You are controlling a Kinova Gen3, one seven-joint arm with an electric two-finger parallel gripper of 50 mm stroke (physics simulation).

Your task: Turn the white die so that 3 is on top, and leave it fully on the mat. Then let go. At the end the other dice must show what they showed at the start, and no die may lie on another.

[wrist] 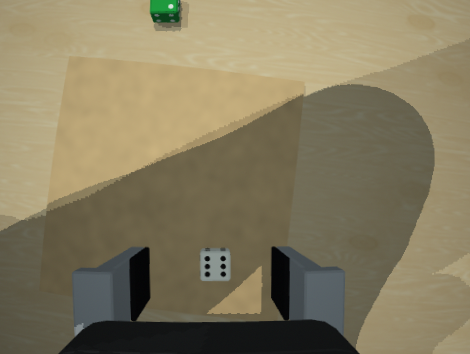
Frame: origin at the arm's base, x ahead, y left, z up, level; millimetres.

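Where they show: gripper, fingertip midpoint: (210, 273).
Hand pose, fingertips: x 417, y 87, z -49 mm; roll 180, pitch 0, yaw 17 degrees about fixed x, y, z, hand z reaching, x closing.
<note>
Things, the pixels of their centre, and the offset from my fingertips. Level surfaces: height alone.
- white die, body centre: (215, 264) dy -4, dx +3, dz -60 mm
- tan mat, body centre: (168, 187) dy +28, dx -34, dz -70 mm
- green die, body centre: (165, 5) dy +129, dx -67, dz -64 mm
- wooden table, surface height: dz -72 mm
The white die (215, 265) is in the lower middle of the wrist view, over the near part of the tan mat (125, 110). Its face toward the camera shows 6. A thin strip of the side toward the top of the view shows two dark pips; the rest of that side is hidden. My gripper (210, 273) is open, with one finger left and one right of the die and a wide gap on each side. Neither finger touches it. The mat's near edge is partly hidden by the gripper.
A green die (165, 11) stands on the wooden table (350, 30) beyond the mat's far edge, cut off by the top of the view. One white pip shows on its visible part of the top, and four on its near side. A large arm shadow crosses mat and table.
</note>
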